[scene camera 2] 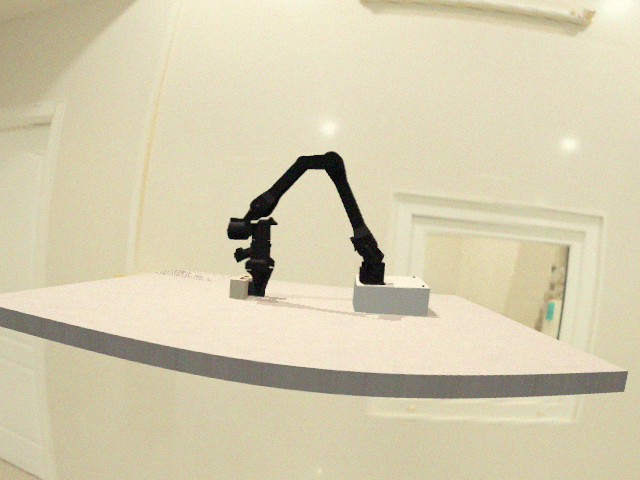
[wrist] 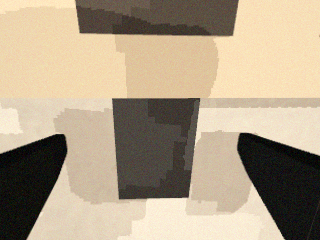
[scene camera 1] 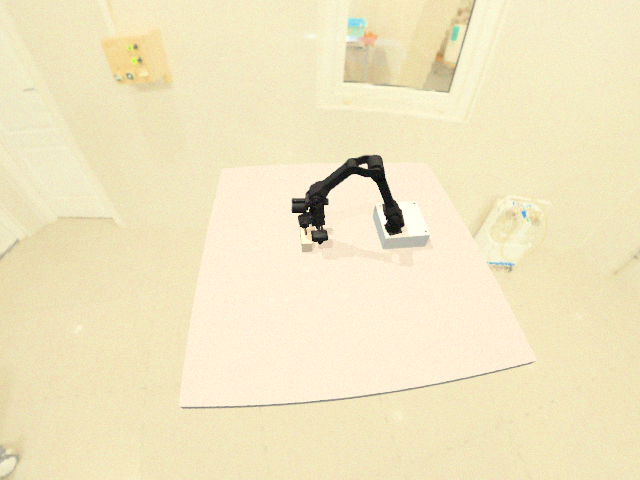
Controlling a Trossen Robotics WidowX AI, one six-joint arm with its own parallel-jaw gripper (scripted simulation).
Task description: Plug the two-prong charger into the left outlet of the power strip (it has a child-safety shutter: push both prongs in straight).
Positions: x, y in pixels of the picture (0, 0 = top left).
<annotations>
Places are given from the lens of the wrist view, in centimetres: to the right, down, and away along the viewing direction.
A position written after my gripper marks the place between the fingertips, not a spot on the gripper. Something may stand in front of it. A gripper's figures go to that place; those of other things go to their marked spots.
my gripper [wrist: 154, 141]: 0, 1, 11
dark charger [wrist: 155, 138]: 0, 1, 8
</annotations>
